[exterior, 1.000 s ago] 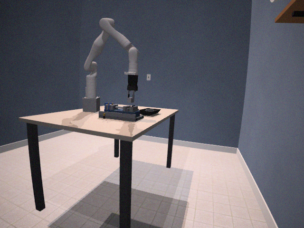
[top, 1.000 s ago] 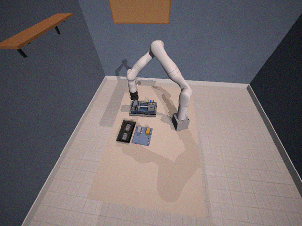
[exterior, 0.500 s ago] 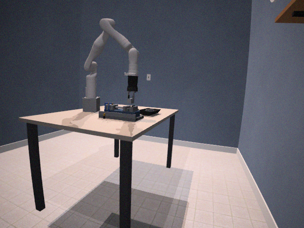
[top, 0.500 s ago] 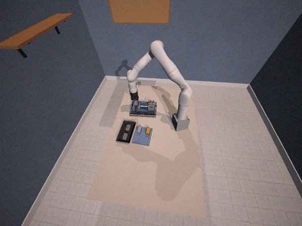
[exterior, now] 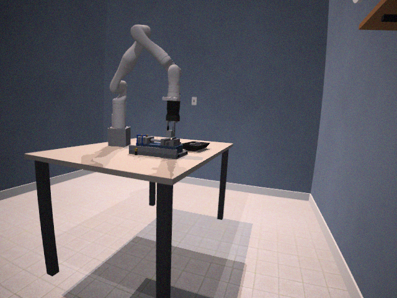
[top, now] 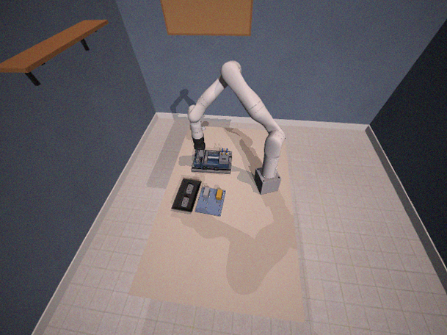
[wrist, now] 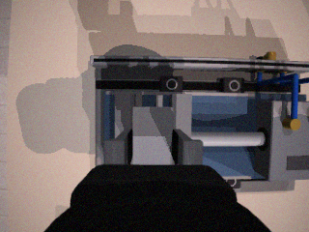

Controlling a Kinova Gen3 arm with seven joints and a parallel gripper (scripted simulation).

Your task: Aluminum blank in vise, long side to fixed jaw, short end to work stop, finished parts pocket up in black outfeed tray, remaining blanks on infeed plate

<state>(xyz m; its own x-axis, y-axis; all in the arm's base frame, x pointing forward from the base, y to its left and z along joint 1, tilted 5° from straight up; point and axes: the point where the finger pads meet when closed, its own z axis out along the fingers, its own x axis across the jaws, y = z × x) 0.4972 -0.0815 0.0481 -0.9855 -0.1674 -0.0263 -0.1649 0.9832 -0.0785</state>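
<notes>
Now: hand 7 cm past the vise, 1 cm to the left of it and 11 cm above it. From my hand the other things lie so: yellow brass blank (20 cm behind, 26 cm to the left, 13 cm below).
</notes>
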